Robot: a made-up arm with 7 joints.
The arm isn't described. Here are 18 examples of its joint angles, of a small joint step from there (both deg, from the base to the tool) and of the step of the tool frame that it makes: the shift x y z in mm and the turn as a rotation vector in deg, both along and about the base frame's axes.
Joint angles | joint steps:
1: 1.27 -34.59 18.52 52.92 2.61 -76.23 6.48 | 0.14 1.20 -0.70 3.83 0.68 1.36 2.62
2: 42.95 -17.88 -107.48 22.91 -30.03 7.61 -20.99 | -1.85 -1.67 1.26 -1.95 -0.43 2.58 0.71
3: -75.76 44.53 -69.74 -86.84 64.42 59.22 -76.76 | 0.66 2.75 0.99 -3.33 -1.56 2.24 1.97
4: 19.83 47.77 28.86 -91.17 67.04 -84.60 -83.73 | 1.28 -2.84 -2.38 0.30 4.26 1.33 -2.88
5: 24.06 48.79 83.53 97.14 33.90 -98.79 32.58 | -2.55 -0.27 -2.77 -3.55 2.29 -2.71 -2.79
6: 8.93 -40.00 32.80 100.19 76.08 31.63 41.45 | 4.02 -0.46 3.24 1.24 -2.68 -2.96 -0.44
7: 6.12 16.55 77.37 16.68 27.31 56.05 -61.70 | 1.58 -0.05 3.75 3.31 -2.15 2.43 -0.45
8: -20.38 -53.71 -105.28 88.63 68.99 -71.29 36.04 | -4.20 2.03 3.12 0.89 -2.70 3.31 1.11
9: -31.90 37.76 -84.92 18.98 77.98 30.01 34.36 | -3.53 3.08 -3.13 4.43 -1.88 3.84 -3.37
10: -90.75 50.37 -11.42 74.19 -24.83 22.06 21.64 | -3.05 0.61 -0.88 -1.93 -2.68 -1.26 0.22
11: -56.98 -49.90 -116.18 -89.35 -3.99 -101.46 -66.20 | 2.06 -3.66 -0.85 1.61 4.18 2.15 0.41
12: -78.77 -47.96 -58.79 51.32 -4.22 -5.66 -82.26 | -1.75 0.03 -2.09 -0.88 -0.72 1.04 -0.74
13: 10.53 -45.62 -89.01 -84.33 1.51 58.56 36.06 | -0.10 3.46 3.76 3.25 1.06 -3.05 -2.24
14: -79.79 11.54 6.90 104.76 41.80 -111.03 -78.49 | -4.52 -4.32 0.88 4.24 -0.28 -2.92 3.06
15: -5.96 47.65 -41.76 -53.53 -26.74 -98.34 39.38 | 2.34 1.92 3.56 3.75 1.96 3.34 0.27
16: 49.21 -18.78 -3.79 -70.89 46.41 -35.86 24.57 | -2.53 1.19 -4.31 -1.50 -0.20 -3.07 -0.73
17: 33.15 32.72 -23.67 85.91 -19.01 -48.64 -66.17 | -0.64 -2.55 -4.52 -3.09 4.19 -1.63 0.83
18: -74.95 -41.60 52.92 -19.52 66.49 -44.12 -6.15 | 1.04 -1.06 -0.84 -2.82 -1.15 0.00 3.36
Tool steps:
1: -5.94 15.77 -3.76 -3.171 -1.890 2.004
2: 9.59 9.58 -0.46 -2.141 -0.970 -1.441
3: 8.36 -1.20 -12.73 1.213 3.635 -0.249
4: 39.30 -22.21 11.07 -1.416 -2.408 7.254
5: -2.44 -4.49 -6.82 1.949 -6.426 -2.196
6: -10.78 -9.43 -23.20 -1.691 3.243 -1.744
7: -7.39 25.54 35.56 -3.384 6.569 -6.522
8: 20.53 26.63 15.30 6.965 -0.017 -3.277
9: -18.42 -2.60 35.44 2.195 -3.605 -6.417
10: 1.58 0.74 -14.82 1.187 -3.895 0.701
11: -11.28 -2.23 -37.94 -3.163 3.069 0.279
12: -7.97 0.41 -3.04 -0.468 0.354 0.791
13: 16.03 13.48 2.63 5.094 0.841 -8.367
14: -34.46 37.83 12.79 -5.742 -1.821 -3.068
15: -51.19 -7.41 -0.86 -2.073 4.937 -6.336
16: 16.23 25.22 1.27 5.182 -3.052 0.342
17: 19.42 -21.00 -2.35 6.582 3.145 6.360
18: 19.09 8.40 0.77 0.239 -2.180 2.335
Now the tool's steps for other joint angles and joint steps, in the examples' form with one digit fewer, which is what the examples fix.
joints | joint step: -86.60 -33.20 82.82 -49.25 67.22 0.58 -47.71 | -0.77 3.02 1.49 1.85 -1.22 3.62 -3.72
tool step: 10.3 -20.8 -44.9 4.41 4.68 5.38
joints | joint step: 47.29 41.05 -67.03 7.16 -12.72 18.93 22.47 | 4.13 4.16 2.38 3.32 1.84 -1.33 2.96
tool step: -51.0 -13.8 21.3 -4.36 3.33 0.63
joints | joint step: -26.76 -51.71 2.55 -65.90 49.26 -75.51 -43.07 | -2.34 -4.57 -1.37 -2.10 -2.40 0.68 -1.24
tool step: -1.2 31.3 27.2 -6.00 -0.77 1.38
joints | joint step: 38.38 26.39 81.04 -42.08 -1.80 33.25 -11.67 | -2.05 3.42 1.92 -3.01 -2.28 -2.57 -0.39
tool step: -8.2 59.1 -14.6 -2.33 -2.87 -4.76
